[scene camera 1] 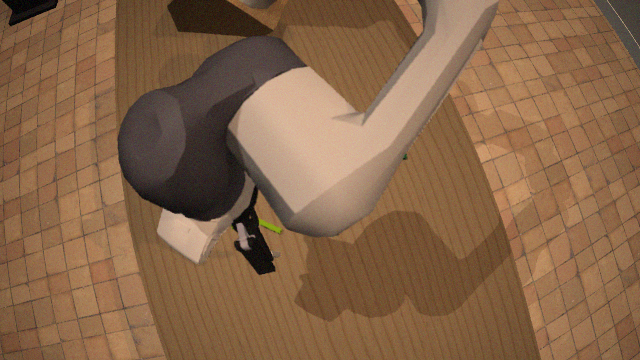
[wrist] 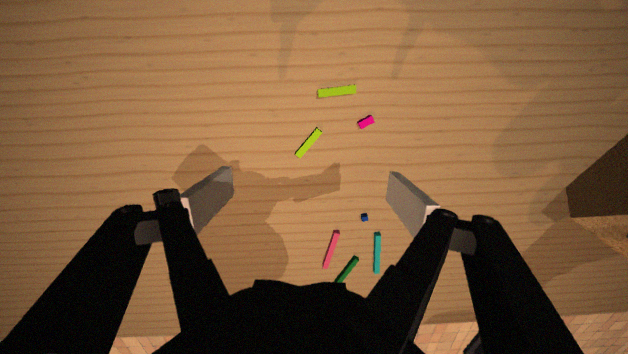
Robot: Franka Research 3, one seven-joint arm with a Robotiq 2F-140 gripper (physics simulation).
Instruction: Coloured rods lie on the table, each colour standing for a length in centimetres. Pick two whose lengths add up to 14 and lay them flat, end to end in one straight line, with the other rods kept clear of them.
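Note:
My gripper (wrist: 310,183) is open and empty, above the table. In the wrist view, one lime rod (wrist: 337,91) lies farthest up and a second lime rod (wrist: 308,143) (scene camera 1: 270,226) lies slanted below it, apart from it. A short magenta rod (wrist: 366,122) lies right of them. A tiny blue rod (wrist: 364,217) lies lower. Below it are a pink rod (wrist: 331,249), a teal rod (wrist: 377,253) and a dark green rod (wrist: 347,269), whose lower end is hidden by the gripper body. All lie flat and separate. In the scene view the arm hides most rods.
The wooden table (scene camera 1: 350,340) (wrist: 100,100) bears the rods. A brown block-like stand (scene camera 1: 220,17) (wrist: 600,185) rises at the top of the scene view and the right of the wrist view. The arm (scene camera 1: 320,150) covers the table's middle in the scene view, and its shadow falls on the table.

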